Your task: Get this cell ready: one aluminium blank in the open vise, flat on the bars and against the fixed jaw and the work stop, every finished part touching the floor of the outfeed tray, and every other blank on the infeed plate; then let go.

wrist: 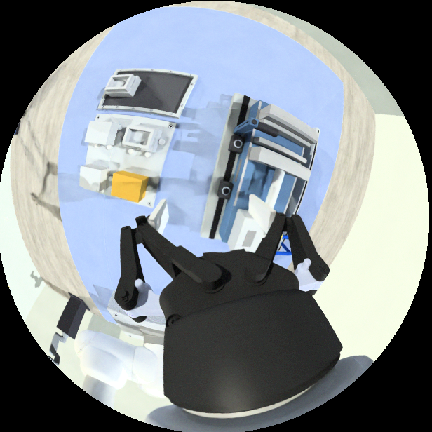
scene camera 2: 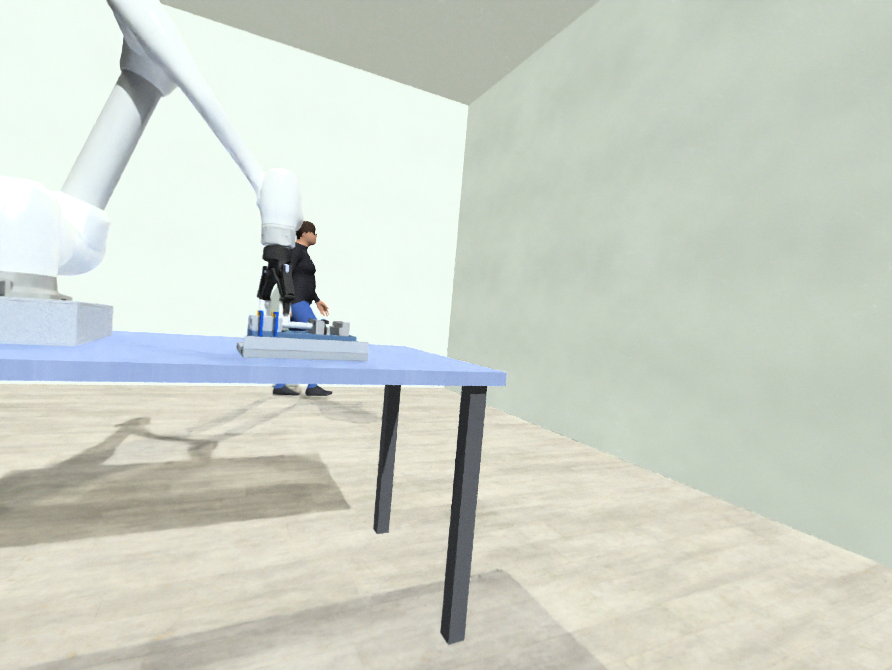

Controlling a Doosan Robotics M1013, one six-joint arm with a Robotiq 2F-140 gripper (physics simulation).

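Pixels of known places: arm's base, origin of the base link: [scene camera 2: 11,298].
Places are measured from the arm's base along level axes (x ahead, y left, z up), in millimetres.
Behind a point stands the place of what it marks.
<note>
My gripper [scene camera 2: 274,308] {z -21, x 561, y -42 mm} [wrist: 208,205] is open and empty, low over the table beside the vise's near end; its right fingertip overlaps the vise in the wrist view. The blue vise [scene camera 2: 317,334] {z -30, x 656, y -187 mm} [wrist: 232,212] has pale jaws; no blank shows between them. The infeed plate [wrist: 156,162] bears two pale aluminium blanks [wrist: 101,132] [wrist: 93,178], an orange block [wrist: 130,186] and a pocketed finished part [wrist: 141,138]. Another pocketed part [wrist: 120,85] is at the left end of the dark-floored outfeed tray [wrist: 162,95]; whether it touches the floor is unclear.
A pale slab with a black strip and two round-topped black fittings [wrist: 237,144] [wrist: 225,190] runs along the vise's left side in the wrist view. A white block [wrist: 243,229] is at the vise's near end. A person [scene camera 2: 303,274] stands behind the table [scene camera 2: 432,367] {z -90, x 929, y -314 mm}.
</note>
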